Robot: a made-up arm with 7 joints.
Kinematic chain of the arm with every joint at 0, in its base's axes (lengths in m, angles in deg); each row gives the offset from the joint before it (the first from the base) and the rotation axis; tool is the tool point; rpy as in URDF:
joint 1: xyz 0 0 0.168 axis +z
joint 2: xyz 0 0 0 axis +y
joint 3: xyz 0 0 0.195 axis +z
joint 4: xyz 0.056 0 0 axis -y
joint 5: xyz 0.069 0 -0.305 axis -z
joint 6: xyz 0 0 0 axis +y
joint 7: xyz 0.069 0 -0.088 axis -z
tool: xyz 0 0 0 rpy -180 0 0
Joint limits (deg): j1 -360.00..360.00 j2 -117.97..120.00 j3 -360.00..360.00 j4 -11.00..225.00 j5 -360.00..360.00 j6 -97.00..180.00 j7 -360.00..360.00
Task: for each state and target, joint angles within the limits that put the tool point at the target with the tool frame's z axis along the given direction. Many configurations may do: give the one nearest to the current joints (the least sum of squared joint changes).
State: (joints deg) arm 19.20 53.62 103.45 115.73 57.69 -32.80 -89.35
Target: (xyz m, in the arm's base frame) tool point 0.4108 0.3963 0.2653 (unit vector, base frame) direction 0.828 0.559 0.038
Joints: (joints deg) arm 30.05 72.17 77.36 138.88 24.75 -36.21 -89.35
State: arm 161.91 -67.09 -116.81 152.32 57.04 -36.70 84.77
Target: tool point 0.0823 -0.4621 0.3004 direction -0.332 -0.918 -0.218
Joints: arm 121.80 -68.61 -110.79 195.67 58.21 -51.78 84.77
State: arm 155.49 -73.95 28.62 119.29 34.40 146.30 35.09
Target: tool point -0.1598 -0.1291 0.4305 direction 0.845 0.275 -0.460
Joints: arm 160.76 -28.61 34.25 87.54 14.81 173.60 35.09
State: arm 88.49 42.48 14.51 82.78 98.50 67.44 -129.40
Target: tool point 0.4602 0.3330 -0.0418 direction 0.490 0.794 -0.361
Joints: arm 42.94 76.55 -8.69 129.47 130.60 25.70 -129.40
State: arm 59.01 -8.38 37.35 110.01 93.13 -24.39 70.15
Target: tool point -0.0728 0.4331 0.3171 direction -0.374 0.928 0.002
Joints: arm 63.32 -9.21 37.85 69.88 141.12 17.82 70.15
